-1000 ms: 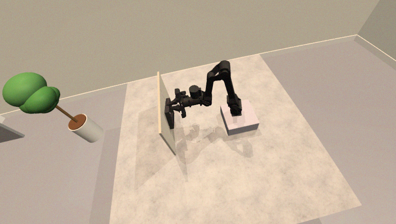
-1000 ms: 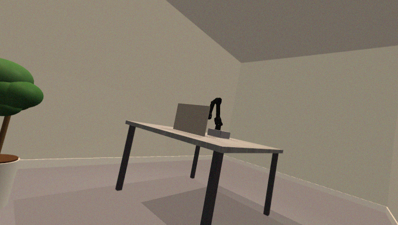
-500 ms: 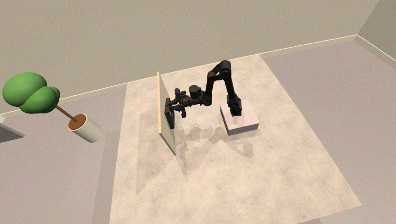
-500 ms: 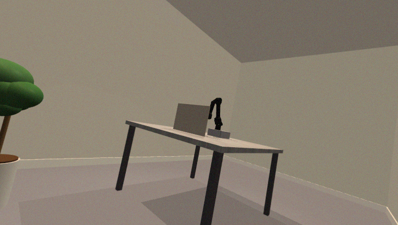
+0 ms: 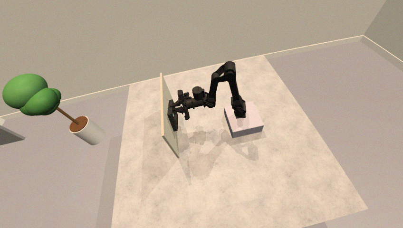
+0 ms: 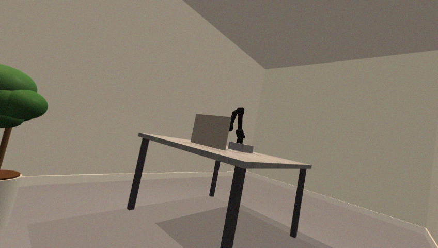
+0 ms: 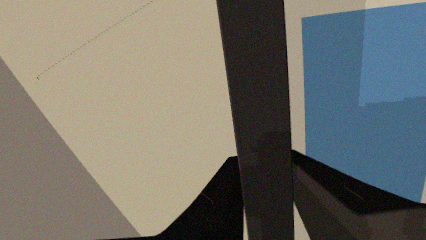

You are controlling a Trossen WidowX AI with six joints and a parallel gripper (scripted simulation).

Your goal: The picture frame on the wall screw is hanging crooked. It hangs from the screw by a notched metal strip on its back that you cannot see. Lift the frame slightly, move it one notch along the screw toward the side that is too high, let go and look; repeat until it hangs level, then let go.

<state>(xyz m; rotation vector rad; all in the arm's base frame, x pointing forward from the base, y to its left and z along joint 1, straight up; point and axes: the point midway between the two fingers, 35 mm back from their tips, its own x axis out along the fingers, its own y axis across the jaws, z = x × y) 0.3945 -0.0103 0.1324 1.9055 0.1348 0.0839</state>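
Right now the picture frame is 10 mm to the left of my gripper tip and 50 mm below it. Round my gripper tip: wall panel: 20 mm ahead, 60 mm below.
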